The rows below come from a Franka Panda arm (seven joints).
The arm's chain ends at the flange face. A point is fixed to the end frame.
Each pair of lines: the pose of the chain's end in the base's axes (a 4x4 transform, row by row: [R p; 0 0 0 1], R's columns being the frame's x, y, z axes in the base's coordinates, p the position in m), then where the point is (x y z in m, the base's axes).
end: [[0.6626, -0.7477, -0.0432, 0.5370], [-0.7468, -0.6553, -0.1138, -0.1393], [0.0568, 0.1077, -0.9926, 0.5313], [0, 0, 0, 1]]
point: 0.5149 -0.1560 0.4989
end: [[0.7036, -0.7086, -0.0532, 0.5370], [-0.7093, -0.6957, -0.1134, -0.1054], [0.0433, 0.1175, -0.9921, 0.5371], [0, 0, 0, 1]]
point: 0.5153 -0.1232 0.5050
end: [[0.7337, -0.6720, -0.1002, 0.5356], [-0.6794, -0.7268, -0.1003, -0.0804], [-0.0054, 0.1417, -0.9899, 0.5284], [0, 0, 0, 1]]
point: 0.5130 -0.0986 0.4972
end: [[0.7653, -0.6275, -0.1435, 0.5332], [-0.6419, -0.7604, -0.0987, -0.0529], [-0.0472, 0.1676, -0.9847, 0.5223], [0, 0, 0, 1]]
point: 0.5101 -0.0720 0.4920
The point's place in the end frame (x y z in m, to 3 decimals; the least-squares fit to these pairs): -0.004 0.024 0.035
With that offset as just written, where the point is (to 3 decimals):
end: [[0.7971, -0.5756, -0.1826, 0.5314], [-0.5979, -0.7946, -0.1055, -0.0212], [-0.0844, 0.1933, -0.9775, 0.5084], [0, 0, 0, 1]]
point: 0.508 -0.042 0.479
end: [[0.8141, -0.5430, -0.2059, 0.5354], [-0.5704, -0.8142, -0.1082, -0.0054], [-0.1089, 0.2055, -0.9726, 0.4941], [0, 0, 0, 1]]
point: 0.512 -0.026 0.465
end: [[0.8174, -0.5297, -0.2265, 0.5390], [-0.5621, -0.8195, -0.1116, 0.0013], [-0.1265, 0.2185, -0.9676, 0.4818], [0, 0, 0, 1]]
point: 0.515 -0.020 0.454
